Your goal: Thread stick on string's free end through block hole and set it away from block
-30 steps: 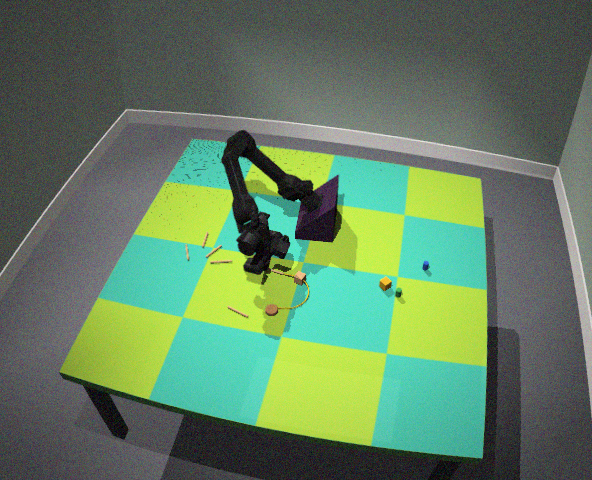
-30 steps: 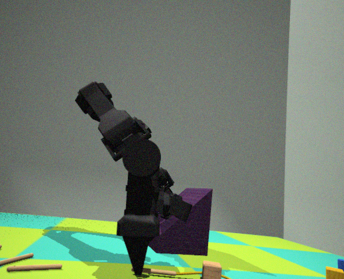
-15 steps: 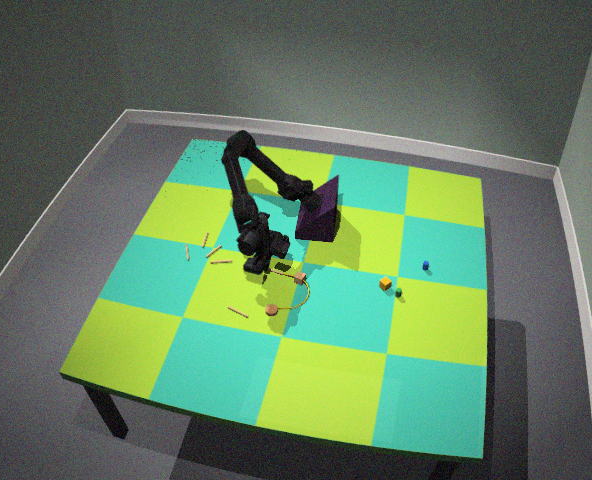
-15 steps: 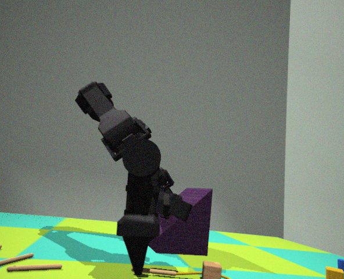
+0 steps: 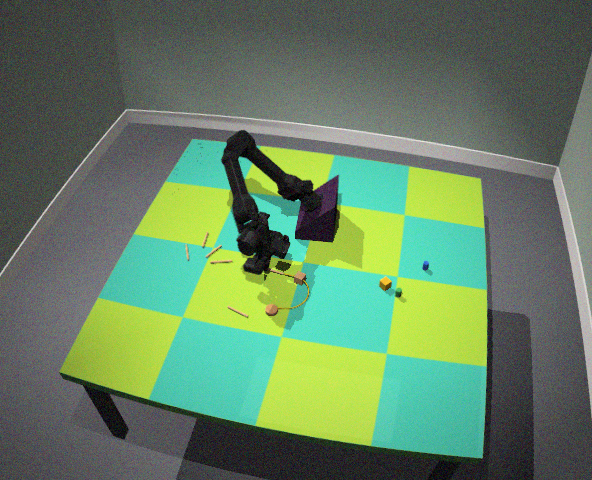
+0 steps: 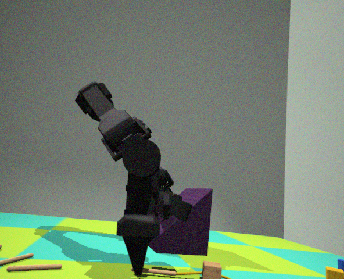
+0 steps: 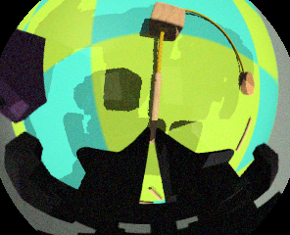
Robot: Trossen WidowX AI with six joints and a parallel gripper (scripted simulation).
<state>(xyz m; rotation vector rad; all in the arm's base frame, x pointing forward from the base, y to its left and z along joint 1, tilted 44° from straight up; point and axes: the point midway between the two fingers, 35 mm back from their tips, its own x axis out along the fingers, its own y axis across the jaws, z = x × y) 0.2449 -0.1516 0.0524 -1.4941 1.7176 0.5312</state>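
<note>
My gripper tip is now 10 mm short of the thin wooden stick, 40 mm to the right of it and 10 mm below it. From my gripper tip the other things lie so: orange cube (40 mm ahead, 400 mm to the left, 10 mm above); then round wooden button (180 mm ahead, 40 mm to the left, 10 mm above); then wooden block (40 mm ahead, 120 mm to the left, 10 mm above).
</note>
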